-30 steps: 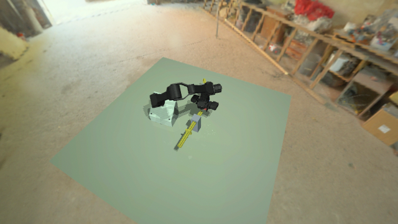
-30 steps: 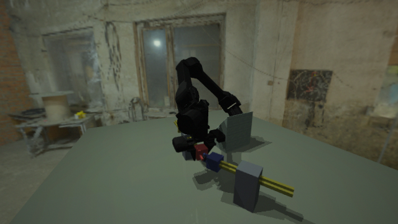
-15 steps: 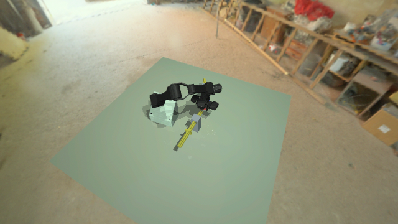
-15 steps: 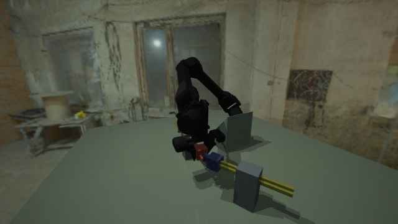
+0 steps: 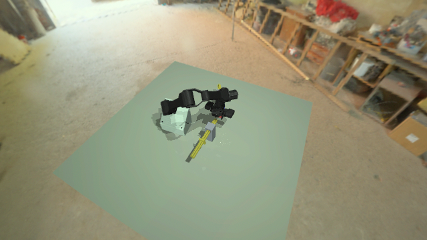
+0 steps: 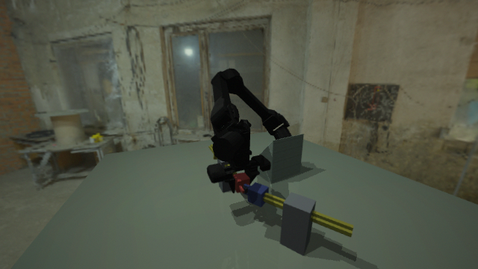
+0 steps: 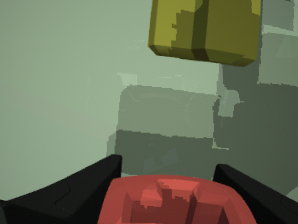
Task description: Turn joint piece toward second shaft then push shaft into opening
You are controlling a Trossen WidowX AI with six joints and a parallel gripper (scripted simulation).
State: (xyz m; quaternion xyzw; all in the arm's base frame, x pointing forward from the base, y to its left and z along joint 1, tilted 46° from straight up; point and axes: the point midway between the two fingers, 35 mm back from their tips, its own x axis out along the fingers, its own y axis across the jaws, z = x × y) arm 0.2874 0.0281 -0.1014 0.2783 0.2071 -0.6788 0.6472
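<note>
The red joint piece is 40 mm above my gripper tip and 20 mm to the left of it.
</note>
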